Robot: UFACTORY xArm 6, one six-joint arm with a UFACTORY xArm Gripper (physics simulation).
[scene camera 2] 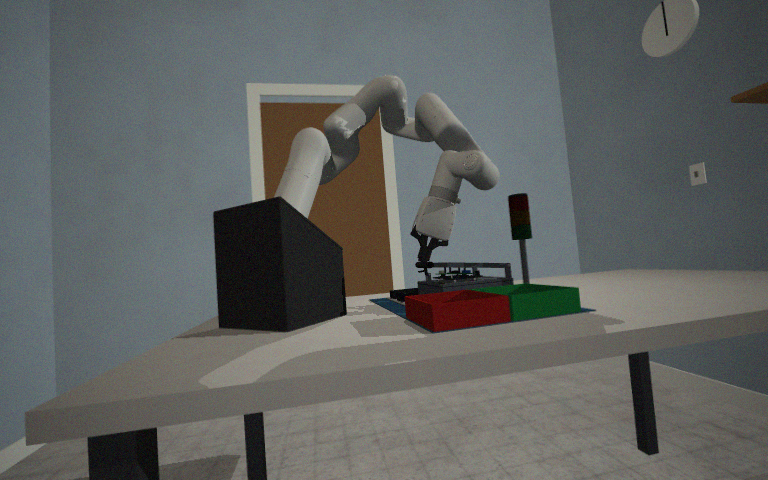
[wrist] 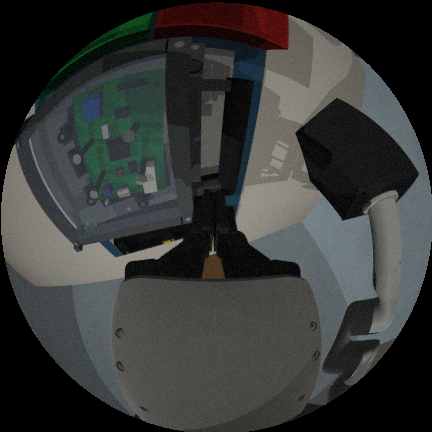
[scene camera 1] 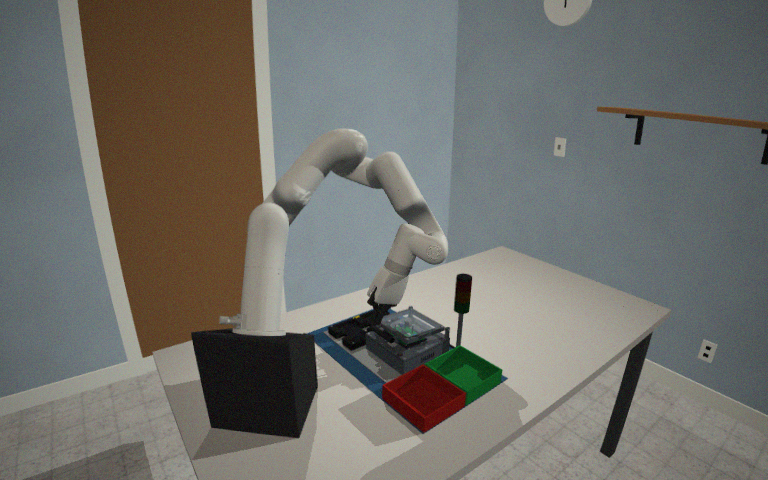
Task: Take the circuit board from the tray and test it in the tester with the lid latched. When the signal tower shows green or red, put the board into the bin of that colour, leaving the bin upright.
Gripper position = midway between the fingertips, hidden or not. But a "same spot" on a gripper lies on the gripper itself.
My gripper shows in scene camera 2 (pixel 422 262), in the wrist view and in scene camera 1. The same spot on my gripper: (scene camera 1: pixel 377 315) is (wrist: pixel 228 222).
